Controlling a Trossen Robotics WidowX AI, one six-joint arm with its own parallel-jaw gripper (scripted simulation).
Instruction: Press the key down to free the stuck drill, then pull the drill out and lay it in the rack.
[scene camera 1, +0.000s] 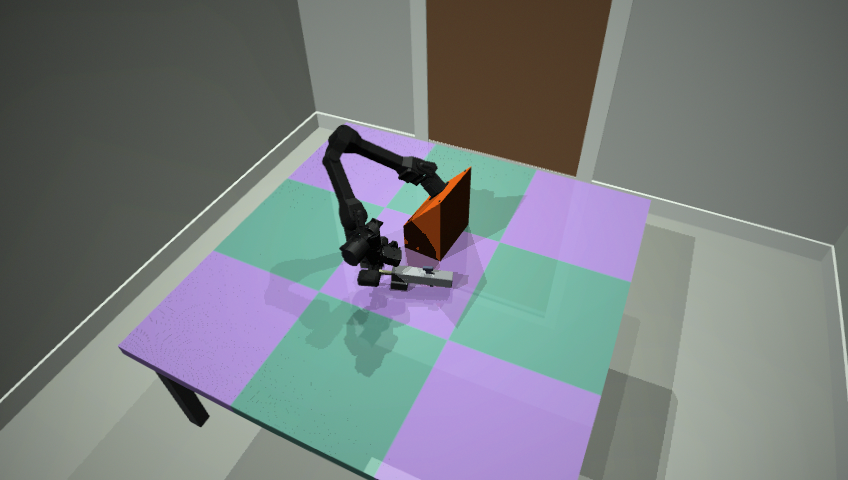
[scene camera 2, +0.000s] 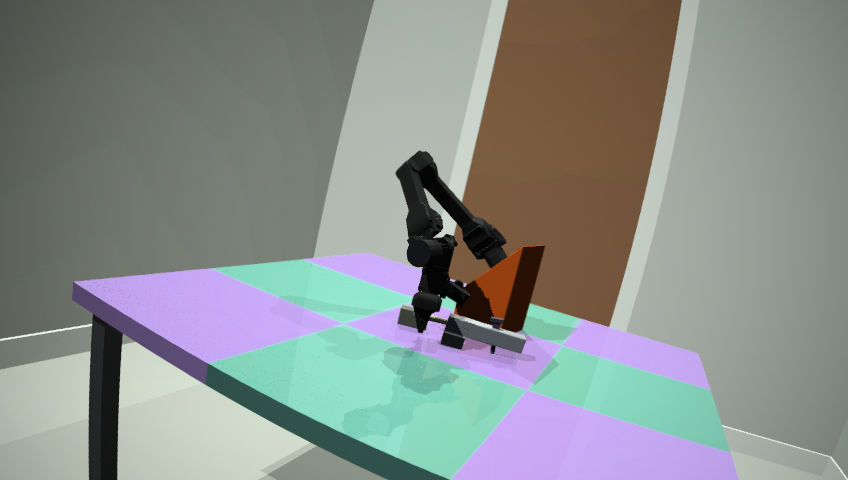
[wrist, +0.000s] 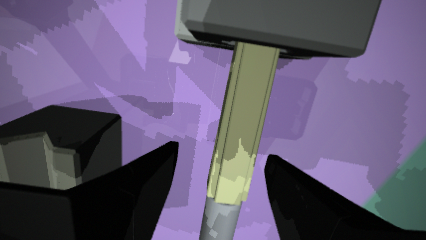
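Note:
My gripper (scene camera 2: 421, 330), (scene camera 1: 375, 279), (wrist: 222, 156): in sight. Grey housing block (scene camera 2: 458, 327), (scene camera 1: 402, 275), (wrist: 299, 36): same.

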